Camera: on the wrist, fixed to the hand. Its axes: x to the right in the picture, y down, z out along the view.
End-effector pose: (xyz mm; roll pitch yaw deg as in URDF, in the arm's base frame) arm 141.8 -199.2 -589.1 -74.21 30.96 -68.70
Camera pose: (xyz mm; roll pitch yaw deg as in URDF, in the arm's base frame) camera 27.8 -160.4 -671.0 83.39 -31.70 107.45
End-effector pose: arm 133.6 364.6 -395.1 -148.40 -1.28 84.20
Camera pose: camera 261.4 325.8 -337.0 155.50 4.21 -97.47
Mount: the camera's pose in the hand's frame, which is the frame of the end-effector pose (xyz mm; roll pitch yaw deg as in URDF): -24.4 80.9 -118.6 7.18 -3.37 179.88
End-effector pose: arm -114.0 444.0 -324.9 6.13 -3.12 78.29
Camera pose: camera -208.9 444.9 -435.3 1.05 -0.24 -101.47
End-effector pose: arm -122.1 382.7 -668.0 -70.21 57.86 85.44
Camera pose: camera -47.0 264.9 -709.2 82.66 -58.74 -100.76
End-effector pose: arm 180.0 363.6 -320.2 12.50 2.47 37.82
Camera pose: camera 93.2 428.7 -417.3 -5.37 -5.79 -141.56
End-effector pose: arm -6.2 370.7 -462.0 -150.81 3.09 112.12
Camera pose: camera 120.7 399.7 -396.7 158.03 -0.09 -69.42
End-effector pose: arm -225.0 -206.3 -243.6 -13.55 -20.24 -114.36
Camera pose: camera -188.4 -248.7 -378.0 20.42 16.99 64.69
